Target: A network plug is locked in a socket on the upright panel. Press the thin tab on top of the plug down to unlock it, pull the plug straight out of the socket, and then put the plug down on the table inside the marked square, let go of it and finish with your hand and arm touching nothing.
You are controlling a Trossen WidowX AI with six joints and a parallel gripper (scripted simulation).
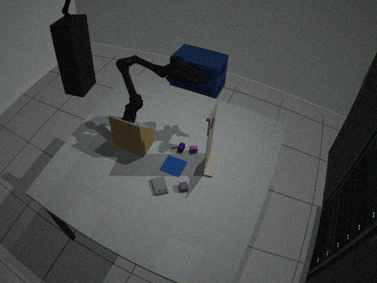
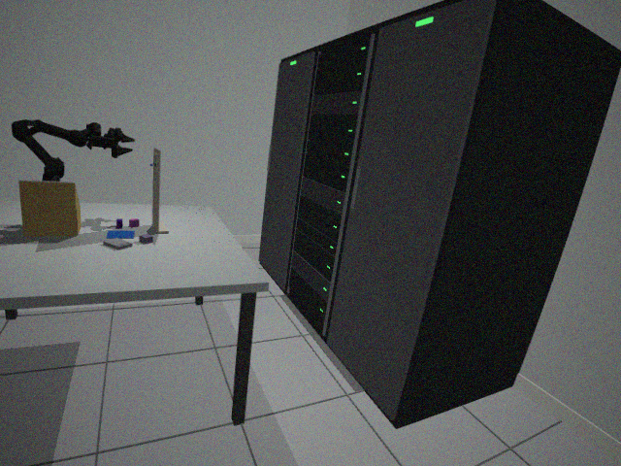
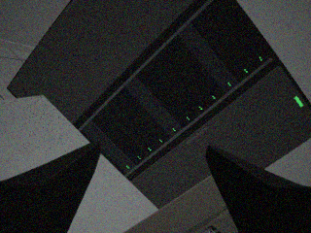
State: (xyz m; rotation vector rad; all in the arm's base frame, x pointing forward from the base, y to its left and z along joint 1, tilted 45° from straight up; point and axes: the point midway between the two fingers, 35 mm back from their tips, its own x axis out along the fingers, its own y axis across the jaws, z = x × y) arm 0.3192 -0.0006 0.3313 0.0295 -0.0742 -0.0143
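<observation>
Now: gripper tip 220 mm to the left of the grey network plug, 70 mm short of it and 70 mm above it. From my gripper tip the other things lie so: grey flat block 450 mm to the right, 410 mm below, 110 mm behind; then blue marked square 410 mm below, 290 mm to the right, 90 mm behind; then beige panel 230 mm to the right, 220 mm below, 90 mm ahead.
</observation>
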